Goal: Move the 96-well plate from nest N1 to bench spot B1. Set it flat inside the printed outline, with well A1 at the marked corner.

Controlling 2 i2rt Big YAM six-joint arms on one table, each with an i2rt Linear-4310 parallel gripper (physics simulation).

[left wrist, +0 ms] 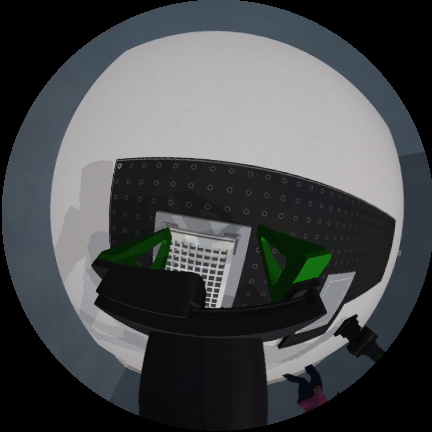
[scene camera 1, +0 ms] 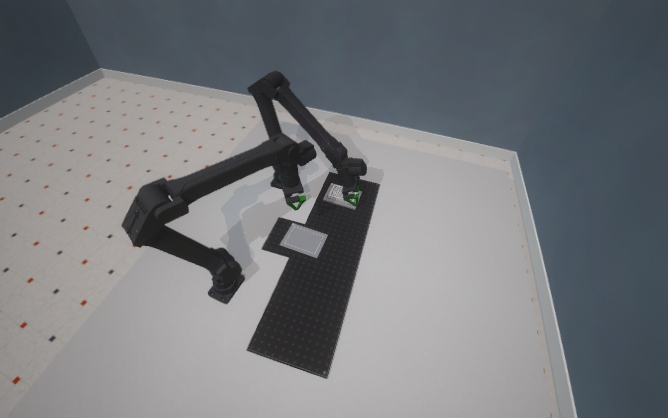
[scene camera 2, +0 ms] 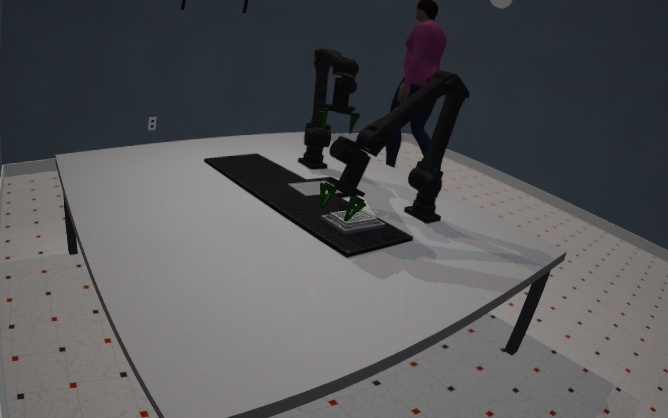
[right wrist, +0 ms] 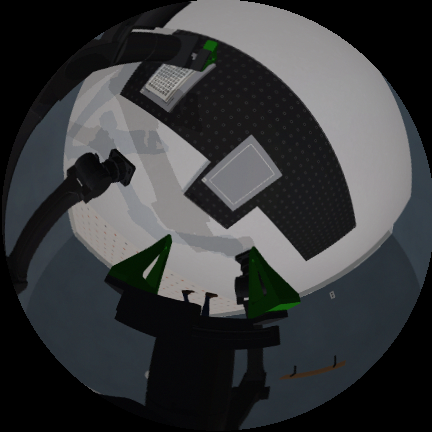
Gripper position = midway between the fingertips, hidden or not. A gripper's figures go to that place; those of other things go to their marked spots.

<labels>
My left gripper [right wrist: 196, 54]: 37 cm from the lens. My right gripper [right wrist: 210, 244]: 14 cm from the lens. A white well plate [right wrist: 167, 79]: 36 cm from the lens.
</labels>
